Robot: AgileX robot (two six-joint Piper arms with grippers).
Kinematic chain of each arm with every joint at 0, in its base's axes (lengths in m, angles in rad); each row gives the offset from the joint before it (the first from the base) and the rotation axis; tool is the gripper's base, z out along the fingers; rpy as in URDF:
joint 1: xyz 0 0 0.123 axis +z
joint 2: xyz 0 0 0 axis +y
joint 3: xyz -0.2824 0 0.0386 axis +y
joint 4: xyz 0.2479 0 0.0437 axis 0.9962 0 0.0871
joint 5: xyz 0 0 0 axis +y
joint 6: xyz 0.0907 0 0.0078 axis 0.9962 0 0.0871
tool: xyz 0 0 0 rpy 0 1.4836 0
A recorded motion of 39 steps. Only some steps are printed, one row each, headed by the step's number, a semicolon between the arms.
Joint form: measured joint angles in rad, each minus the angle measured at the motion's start. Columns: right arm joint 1, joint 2, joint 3, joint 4, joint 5, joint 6; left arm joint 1, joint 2, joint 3, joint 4, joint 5, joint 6.
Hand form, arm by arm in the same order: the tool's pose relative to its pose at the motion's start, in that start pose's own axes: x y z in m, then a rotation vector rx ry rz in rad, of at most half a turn. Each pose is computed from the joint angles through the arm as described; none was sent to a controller.
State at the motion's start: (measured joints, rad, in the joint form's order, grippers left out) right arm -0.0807 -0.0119 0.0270 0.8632 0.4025 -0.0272; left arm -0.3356 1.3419 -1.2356 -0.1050 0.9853 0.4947
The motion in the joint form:
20: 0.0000 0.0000 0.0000 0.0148 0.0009 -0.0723; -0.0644 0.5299 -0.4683 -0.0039 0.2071 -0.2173
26: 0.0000 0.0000 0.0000 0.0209 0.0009 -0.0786; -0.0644 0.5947 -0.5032 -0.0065 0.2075 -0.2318
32: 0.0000 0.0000 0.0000 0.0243 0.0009 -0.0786; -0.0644 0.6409 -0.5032 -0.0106 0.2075 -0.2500
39: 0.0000 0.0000 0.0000 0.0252 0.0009 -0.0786; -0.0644 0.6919 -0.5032 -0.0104 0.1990 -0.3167
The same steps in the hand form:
20: 0.0001 0.0005 0.0000 -0.0058 0.0005 -0.0587; -0.0771 0.0170 0.1119 0.1290 0.2449 -0.1652
26: 0.0001 0.0008 0.0000 -0.0082 0.0004 -0.0594; -0.0791 0.0188 0.1333 0.1384 0.2740 -0.1830
32: 0.0000 0.0009 0.0000 -0.0096 0.0003 -0.0562; -0.0745 0.0177 0.1531 0.1524 0.3184 -0.2064
39: 0.0000 0.0009 0.0000 -0.0099 0.0002 -0.0554; -0.0689 0.0167 0.1750 0.1520 0.3651 -0.2759

